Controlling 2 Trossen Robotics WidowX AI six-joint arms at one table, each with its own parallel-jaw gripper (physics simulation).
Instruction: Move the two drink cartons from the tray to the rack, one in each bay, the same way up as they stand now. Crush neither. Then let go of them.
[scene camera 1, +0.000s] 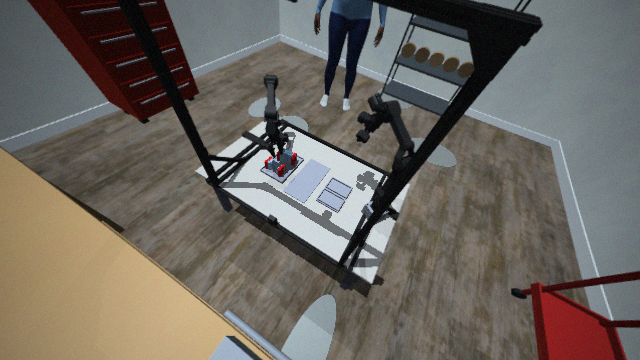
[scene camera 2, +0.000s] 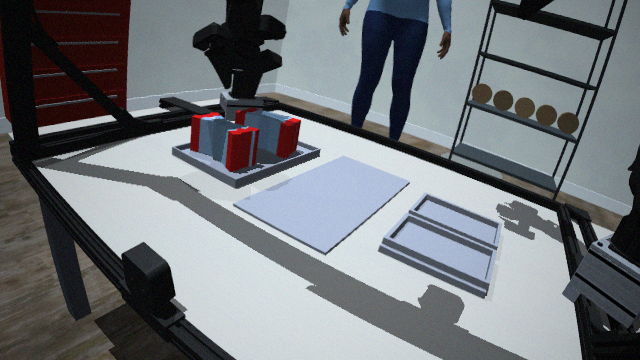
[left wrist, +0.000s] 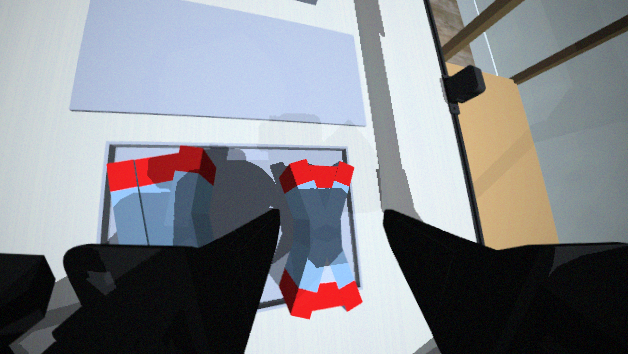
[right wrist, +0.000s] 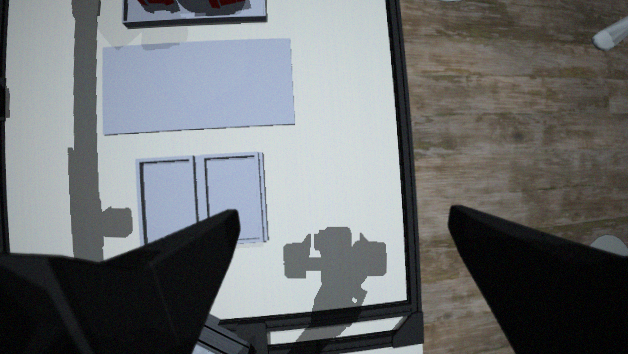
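Where they show: left gripper, fingertip midpoint: (scene camera 1: 278, 156) (scene camera 2: 240, 92) (left wrist: 331, 216); right gripper, fingertip midpoint: (scene camera 2: 520, 18) (right wrist: 343, 218); left arm's base, link origin: (scene camera 2: 241, 96); right arm's base, link origin: (scene camera 2: 633, 256).
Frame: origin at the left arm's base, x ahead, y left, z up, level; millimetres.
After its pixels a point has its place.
Two blue drink cartons with red ends stand in the tray (scene camera 1: 283, 179) @(x 409, y -87, z -52 mm) (scene camera 2: 205, 167) @(x 371, y -147, z -46 mm) (left wrist: 225, 146) @(x 353, y 16, z -42 mm) (right wrist: 195, 21) @(x 366, y 1, z -49 mm). One carton (scene camera 1: 274, 166) @(x 328, y -116, z 2 mm) (scene camera 2: 214, 137) @(x 317, y -125, z -10 mm) (left wrist: 325, 225) @(x 323, y -105, z 18 mm) is pinched in along its middle. The other carton (scene camera 1: 287, 156) @(x 279, y -7, z 6 mm) (scene camera 2: 267, 130) @(x 280, y -10, z -8 mm) (left wrist: 150, 215) @(x 269, y 14, z 18 mm) stands apart from it. My left gripper (scene camera 1: 277, 154) @(x 321, y -85, z 76 mm) (left wrist: 331, 216) @(x 321, y -85, z 76 mm) is open above the pinched carton, which shows between its fingers in the wrist view; they hold nothing. My right gripper (right wrist: 343, 218) @(x 542, y 318, z 314 mm) is wide open and empty, high near the rack's side of the table. The two-bay rack (scene camera 1: 335, 192) @(x 636, y 177, z -40 mm) (scene camera 2: 452, 230) @(x 636, y 178, z -40 mm) (right wrist: 199, 185) @(x 617, y 158, z -46 mm) is empty.
A flat pale blue panel (scene camera 1: 306, 180) (scene camera 2: 322, 202) (left wrist: 215, 60) (right wrist: 200, 87) lies between the tray and the rack. A dark frame edges the table and its posts rise at the corners. A small black block (scene camera 2: 148, 277) @(x 687, y -248, z -5 mm) sits on the front edge. A person stands behind the table.
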